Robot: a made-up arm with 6 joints. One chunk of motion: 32 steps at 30 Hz.
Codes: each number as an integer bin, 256 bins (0 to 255) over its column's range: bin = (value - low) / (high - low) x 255, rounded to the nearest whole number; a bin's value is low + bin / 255 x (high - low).
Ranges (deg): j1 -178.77..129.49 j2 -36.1..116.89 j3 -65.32..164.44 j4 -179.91..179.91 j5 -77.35..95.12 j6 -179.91..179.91
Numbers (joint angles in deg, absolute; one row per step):
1: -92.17 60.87 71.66 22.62 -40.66 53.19
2: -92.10 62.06 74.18 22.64 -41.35 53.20
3: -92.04 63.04 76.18 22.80 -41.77 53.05
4: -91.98 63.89 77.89 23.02 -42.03 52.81
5: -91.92 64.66 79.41 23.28 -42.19 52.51
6: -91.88 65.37 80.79 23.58 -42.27 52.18
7: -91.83 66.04 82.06 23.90 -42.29 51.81
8: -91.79 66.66 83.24 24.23 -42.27 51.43
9: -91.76 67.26 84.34 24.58 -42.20 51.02
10: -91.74 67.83 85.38 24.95 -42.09 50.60
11: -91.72 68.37 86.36 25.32 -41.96 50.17
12: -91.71 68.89 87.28 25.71 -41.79 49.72
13: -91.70 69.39 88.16 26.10 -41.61 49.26
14: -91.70 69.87 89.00 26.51 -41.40 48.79
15: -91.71 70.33 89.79 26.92 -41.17 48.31
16: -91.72 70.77 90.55 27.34 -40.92 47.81
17: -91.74 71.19 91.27 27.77 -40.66 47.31
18: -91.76 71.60 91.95 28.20 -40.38 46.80
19: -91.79 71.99 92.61 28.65 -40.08 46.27
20: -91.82 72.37 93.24 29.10 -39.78 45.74
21: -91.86 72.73 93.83 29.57 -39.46 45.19
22: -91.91 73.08 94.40 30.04 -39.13 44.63
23: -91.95 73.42 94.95 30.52 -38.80 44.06
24: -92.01 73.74 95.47 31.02 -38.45 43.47
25: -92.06 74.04 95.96 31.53 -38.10 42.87
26: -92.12 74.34 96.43 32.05 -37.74 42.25
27: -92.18 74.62 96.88 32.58 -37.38 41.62
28: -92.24 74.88 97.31 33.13 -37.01 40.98
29: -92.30 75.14 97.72 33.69 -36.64 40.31
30: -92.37 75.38 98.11 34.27 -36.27 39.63
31: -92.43 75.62 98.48 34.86 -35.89 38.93
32: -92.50 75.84 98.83 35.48 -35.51 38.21
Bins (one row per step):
1: 72 162 152 144 54 165
2: 72 164 155 144 53 165
3: 72 165 157 144 53 165
4: 72 167 159 144 52 165
5: 72 168 161 144 52 165
6: 72 169 162 144 52 164
7: 72 170 164 144 52 164
8: 72 171 165 145 52 164
9: 72 172 166 145 52 164
10: 72 173 167 145 52 163
11: 72 174 168 145 52 163
12: 72 175 169 146 53 163
13: 72 176 170 146 53 162
14: 72 177 171 146 53 162
15: 72 177 172 147 53 162
16: 72 178 173 147 54 161
17: 72 179 174 147 54 161
18: 72 180 175 147 55 161
19: 72 180 175 148 55 160
20: 72 181 176 148 56 160
21: 72 181 177 148 56 160
22: 72 182 177 149 57 159
23: 72 183 178 149 57 159
24: 72 183 178 149 58 158
25: 72 184 179 150 58 158
26: 72 184 180 150 59 157
27: 72 185 180 151 59 157
28: 72 185 180 151 60 157
29: 72 185 181 151 60 156
30: 71 186 181 152 61 156
31: 71 186 182 152 61 155
32: 71 187 182 153 62 155

